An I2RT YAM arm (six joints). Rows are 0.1 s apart.
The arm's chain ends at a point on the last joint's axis. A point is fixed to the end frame.
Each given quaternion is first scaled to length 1.
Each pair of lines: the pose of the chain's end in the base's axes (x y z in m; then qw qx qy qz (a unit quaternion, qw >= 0)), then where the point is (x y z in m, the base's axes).
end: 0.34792 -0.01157 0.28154 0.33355 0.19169 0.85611 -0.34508
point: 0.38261 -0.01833 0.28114
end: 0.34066 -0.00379 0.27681 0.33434 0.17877 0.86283 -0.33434
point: 0.37554 -0.00942 0.27604
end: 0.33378 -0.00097 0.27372 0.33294 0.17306 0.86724 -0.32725
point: 0.36874 -0.00606 0.27266
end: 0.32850 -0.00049 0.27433 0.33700 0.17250 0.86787 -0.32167
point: 0.36350 -0.00530 0.27351
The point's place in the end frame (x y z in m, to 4 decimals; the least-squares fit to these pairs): -0.0248 0.0149 0.0203
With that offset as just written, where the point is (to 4 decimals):
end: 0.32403 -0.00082 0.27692 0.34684 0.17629 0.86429 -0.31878
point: 0.3590 -0.0056 0.2769
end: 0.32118 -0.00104 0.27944 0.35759 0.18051 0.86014 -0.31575
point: 0.3562 -0.0058 0.2803
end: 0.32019 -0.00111 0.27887 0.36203 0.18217 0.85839 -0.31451
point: 0.3552 -0.0059 0.2801
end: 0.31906 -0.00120 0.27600 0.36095 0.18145 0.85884 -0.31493
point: 0.3541 -0.0060 0.2771
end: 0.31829 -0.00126 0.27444 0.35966 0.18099 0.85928 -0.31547
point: 0.3533 -0.0060 0.2755
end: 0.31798 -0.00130 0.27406 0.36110 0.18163 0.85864 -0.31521
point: 0.3530 -0.0061 0.2752
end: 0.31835 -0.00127 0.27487 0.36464 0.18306 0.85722 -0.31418
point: 0.3533 -0.0061 0.2763
